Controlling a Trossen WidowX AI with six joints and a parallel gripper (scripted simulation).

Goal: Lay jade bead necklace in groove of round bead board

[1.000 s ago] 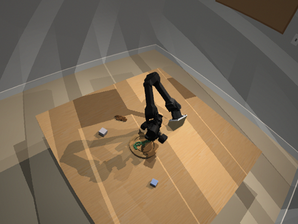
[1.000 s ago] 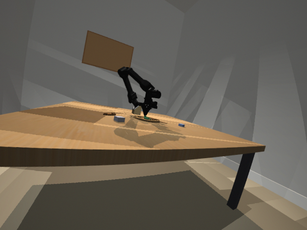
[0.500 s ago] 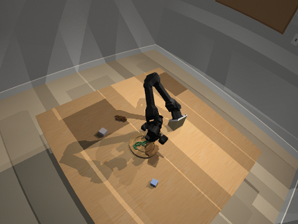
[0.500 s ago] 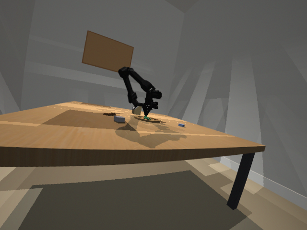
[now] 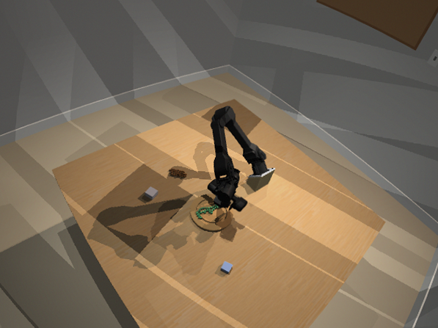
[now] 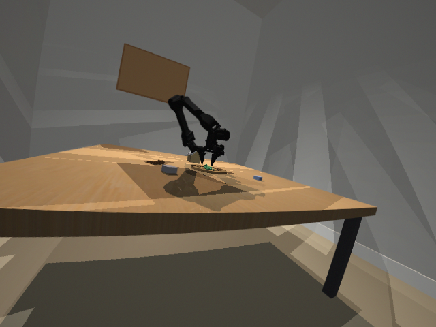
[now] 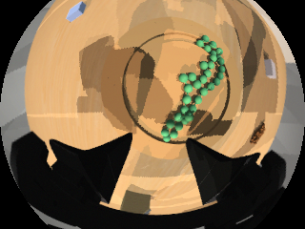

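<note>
Now: the round wooden bead board 60 mm ahead of my gripper tip and 10 mm below it. Also, from my gripper tip: blue block: 260 mm to the left, 160 mm ahead, 10 mm below; then pale grey block: 270 mm ahead, 220 mm to the right, 10 mm below.
</note>
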